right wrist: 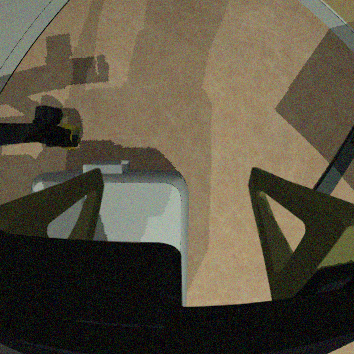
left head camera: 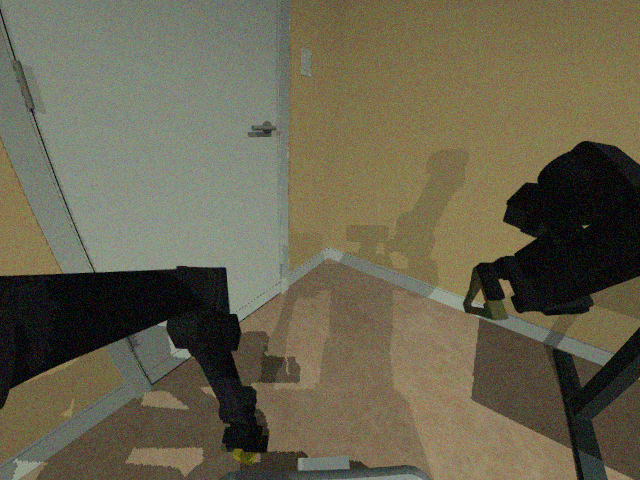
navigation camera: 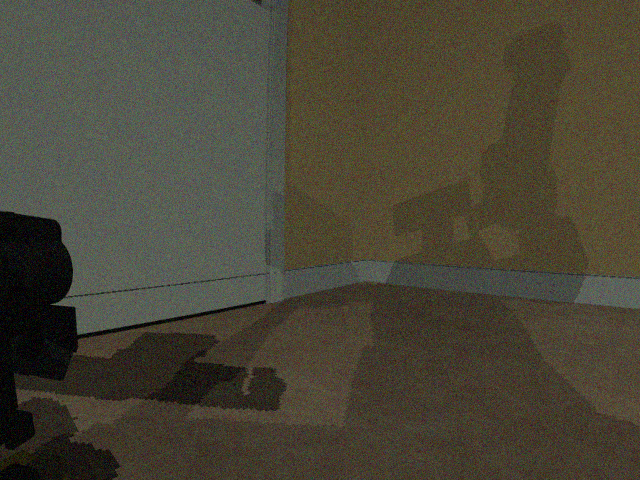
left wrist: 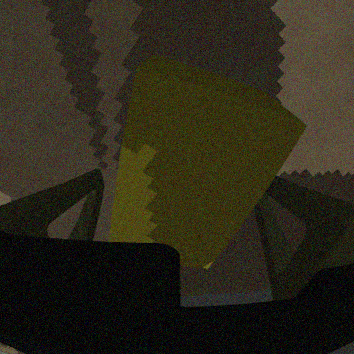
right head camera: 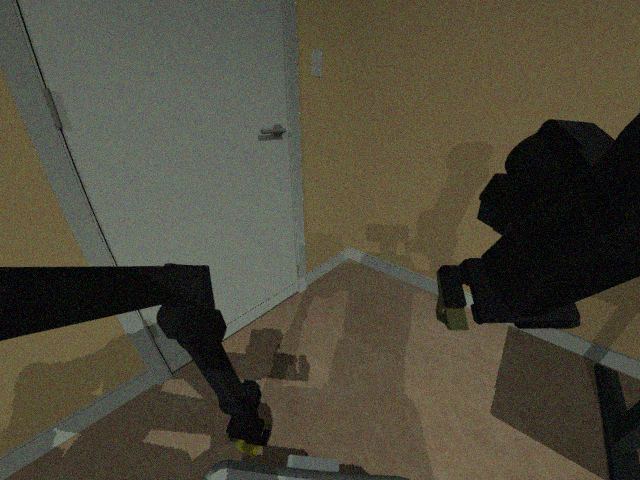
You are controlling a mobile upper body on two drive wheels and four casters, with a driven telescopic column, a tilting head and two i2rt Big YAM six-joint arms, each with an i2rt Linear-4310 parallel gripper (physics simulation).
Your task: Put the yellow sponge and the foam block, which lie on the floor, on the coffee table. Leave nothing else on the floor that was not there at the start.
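Frame: origin at the left arm's base, x ahead, y left, z up, level; millimetres.
Seen in the pictures: left gripper, fingertip midpoint: (right wrist: pixel 69 139) (left head camera: pixel 248 449) (left wrist: pixel 176 176) (right head camera: pixel 251 441); right gripper, fingertip midpoint: (right wrist: pixel 175 175) (left head camera: pixel 492 306) (right head camera: pixel 472 315).
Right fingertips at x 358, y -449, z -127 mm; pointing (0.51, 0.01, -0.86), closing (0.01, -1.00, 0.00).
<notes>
A point is followed by its place in that frame.
The yellow sponge (left head camera: pixel 244 455) @[x 417, y 5, z -811 mm] (right head camera: pixel 248 447) @[x 415, y -2, z -811 mm] (left wrist: pixel 200 145) @[x 488, y -5, z -811 mm] (right wrist: pixel 73 136) lies on the floor below the left arm, mostly in shadow. My left gripper (left wrist: pixel 176 176) @[x 446, y 4, z -849 mm] is open, close above the sponge. In the left wrist view the sponge shows turned at an angle between the fingertips, its right edge close to the right-hand finger; whether they touch is unclear. My right gripper (left head camera: pixel 484 310) @[x 358, y -449, z -127 mm] (right head camera: pixel 452 317) (right wrist: pixel 175 175) @[x 358, y -449, z -127 mm] is open and empty, held high at the right. The coffee table's dark leg (left head camera: pixel 568 382) (right head camera: pixel 610 384) (right wrist: pixel 336 170) shows at the right; its top does not show. The foam block does not show.
The robot's pale base (left head camera: pixel 377 472) @[x 309, y -350, z -607 mm] (right wrist: pixel 182 215) @[x 200, y -470, z -603 mm] lies right of the sponge. A white door (left head camera: pixel 180 155) @[x 906, y 242, z -12 mm] (right head camera: pixel 191 155) @[x 906, y 242, z 9 mm] (navigation camera: pixel 134 155) @[x 964, y 198, z -483 mm] and its frame stand ahead on the left. An orange-tan wall (left head camera: pixel 465 77) @[x 1310, y -873, z 349 mm] (navigation camera: pixel 361 103) @[x 1695, y -335, z -112 mm] with a pale baseboard (left head camera: pixel 372 268) @[x 1472, y -640, z -800 mm] meets it in a corner.
</notes>
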